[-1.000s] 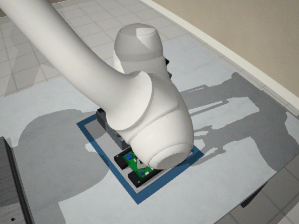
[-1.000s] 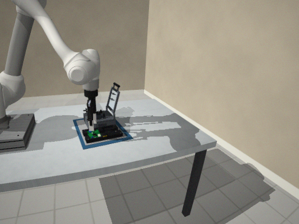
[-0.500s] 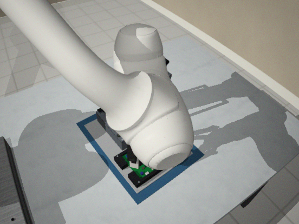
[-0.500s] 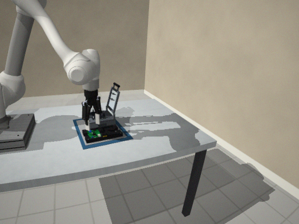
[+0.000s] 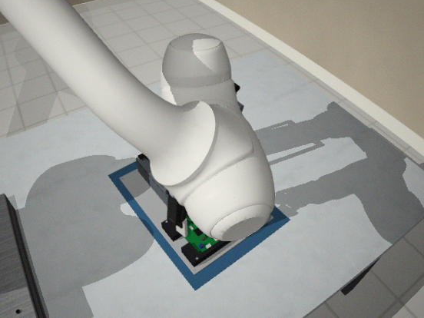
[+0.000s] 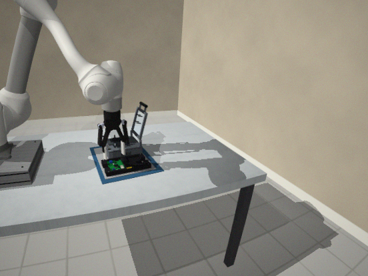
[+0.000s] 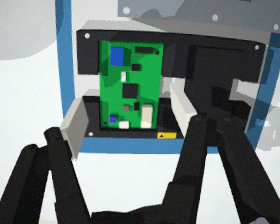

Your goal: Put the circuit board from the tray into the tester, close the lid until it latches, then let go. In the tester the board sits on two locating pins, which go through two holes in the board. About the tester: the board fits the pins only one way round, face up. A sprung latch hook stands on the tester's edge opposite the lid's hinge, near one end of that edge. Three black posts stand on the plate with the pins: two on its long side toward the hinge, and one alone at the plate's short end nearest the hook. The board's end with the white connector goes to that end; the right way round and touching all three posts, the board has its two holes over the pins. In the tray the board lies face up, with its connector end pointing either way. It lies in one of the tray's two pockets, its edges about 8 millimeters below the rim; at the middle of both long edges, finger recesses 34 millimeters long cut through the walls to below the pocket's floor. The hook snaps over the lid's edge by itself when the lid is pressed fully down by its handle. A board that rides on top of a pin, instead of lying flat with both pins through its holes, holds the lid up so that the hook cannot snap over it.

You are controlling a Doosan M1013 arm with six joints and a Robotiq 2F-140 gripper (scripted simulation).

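My gripper is now 70 mm above the green circuit board. Also, from my hand: latch hook 20 mm ahead, 230 mm to the left, 10 mm below; tester lid 200 mm ahead, 150 mm to the left, 90 mm above.
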